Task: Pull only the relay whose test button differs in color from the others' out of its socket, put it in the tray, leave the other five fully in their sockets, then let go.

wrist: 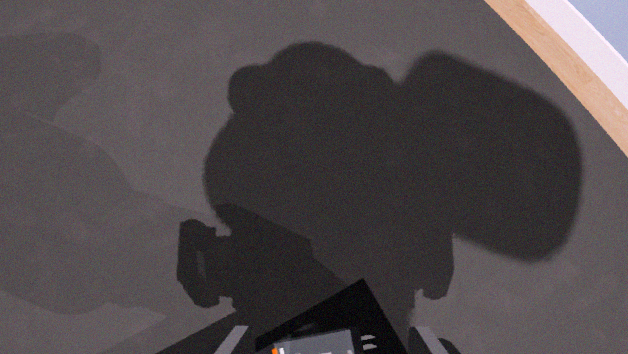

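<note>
A relay with a clear grey housing, an orange test button at its left end and metal pins pointing right shows at the bottom edge of the wrist view, cut off by the frame. It is at the corner of the black tray. My gripper is partly open, with one finger to the left and one to the right of the relay. A gap shows on both sides, so the fingers do not hold it. How deep the fingertips are relative to the relay is hidden below the frame. The sockets and the other relays do not show.
A grey table top carries large dark shadows of the arm and gripper. Its wooden edge strip runs diagonally across the upper right, with a white band and a blue area beyond. The tray's walls reach down past the bottom edge.
</note>
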